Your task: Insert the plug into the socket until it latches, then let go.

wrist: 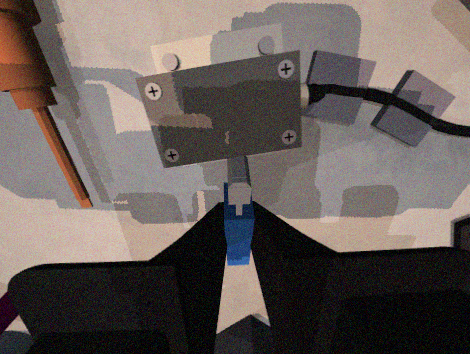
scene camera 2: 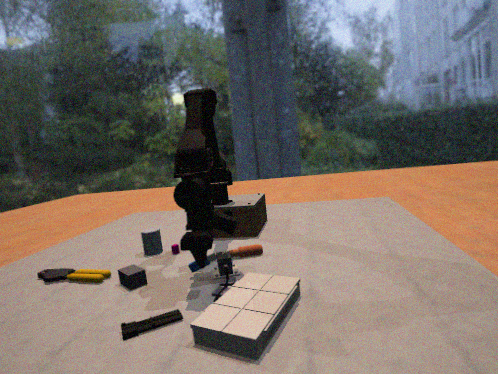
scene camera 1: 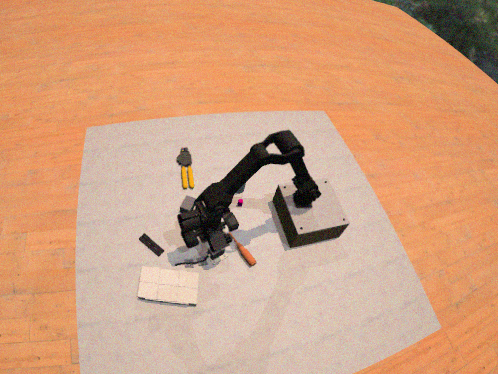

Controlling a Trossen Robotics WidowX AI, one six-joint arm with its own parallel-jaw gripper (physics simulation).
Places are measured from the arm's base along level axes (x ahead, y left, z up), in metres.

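Pixels of known places: gripper, fingertip midpoint: (wrist: pixel 236 209) (scene camera 2: pixel 202 266); arm's base, link origin: (scene camera 2: pixel 220 203) (scene camera 1: pixel 302 200).
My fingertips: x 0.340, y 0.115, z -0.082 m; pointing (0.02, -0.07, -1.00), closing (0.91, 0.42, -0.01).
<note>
Ahead of a thing's pixels: the offset from my fingertips to its top centre. "pt": to the spot under its first point.
My gripper (scene camera 2: pixel 201 264) (wrist: pixel 236 209) points down and is shut on the blue plug @(0.001 m back, 0.003 m left, 0.030 m up) (scene camera 2: pixel 194 267) (wrist: pixel 239 240). The plug's grey metal tip @(pt 0.014 m back, 0.030 m left, 0.026 m up) (wrist: pixel 238 172) points toward the socket and reaches the near edge of its housing in the wrist view. I cannot tell whether the tip is inside the opening, as the socket's front face is hidden. The socket @(0.022 m back, 0.047 m left, 0.022 m up) (scene camera 2: pixel 224 265) (wrist: pixel 235 110) is a dark grey box with a screw at each corner, on a pale bracket @(pt 0.049 m back, 0.061 m left, 0.018 m down) (wrist: pixel 192 47). In scene camera 1 the arm covers the plug and fingertips.
A black cable @(pt 0.044 m ahead, 0.081 m left, 0.016 m down) (wrist: pixel 380 95) leaves the socket's right side past two grey blocks. An orange screwdriver @(0.115 m back, 0.028 m left, 0.005 m up) (scene camera 1: pixel 245 253) (wrist: pixel 25 55) lies left of the socket in the wrist view. A tiled block @(0.136 m ahead, 0.176 m left, 0.013 m up) (scene camera 1: pixel 168 286), black bar @(0.202 m ahead, 0.017 m left, 0.007 m down) (scene camera 1: pixel 151 244), yellow-handled pliers @(pt 0.074 m ahead, 0.294 m right, 0.006 m down) (scene camera 1: pixel 187 175) and small magenta cube @(0.127 m back, 0.169 m right, 0.003 m up) (scene camera 1: pixel 240 202) lie around.
</note>
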